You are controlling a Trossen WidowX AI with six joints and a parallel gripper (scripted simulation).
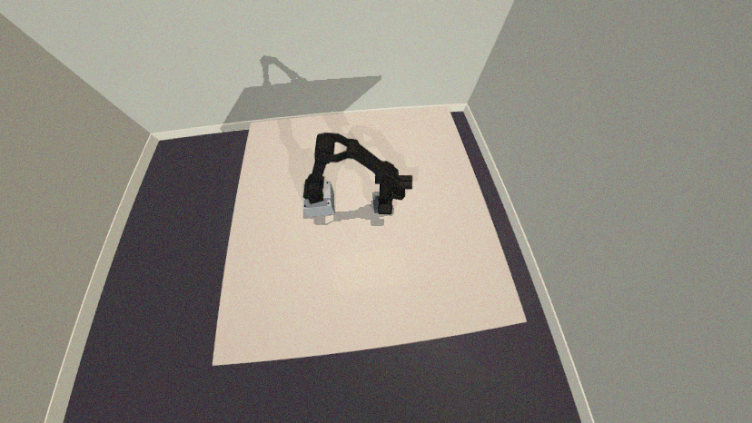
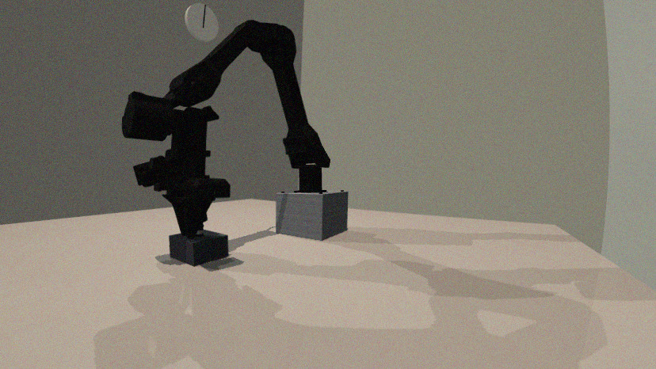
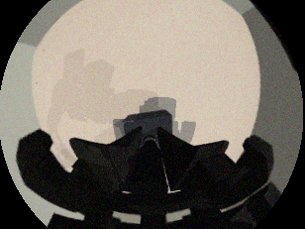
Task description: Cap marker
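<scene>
Right now my gripper tip is 20 mm past the black cap, 10 mm to the right of it and 50 mm below it. From my gripper tip the other things lie so: dark holder block (20 mm behind, 10 mm to the left, 20 mm below).
</scene>
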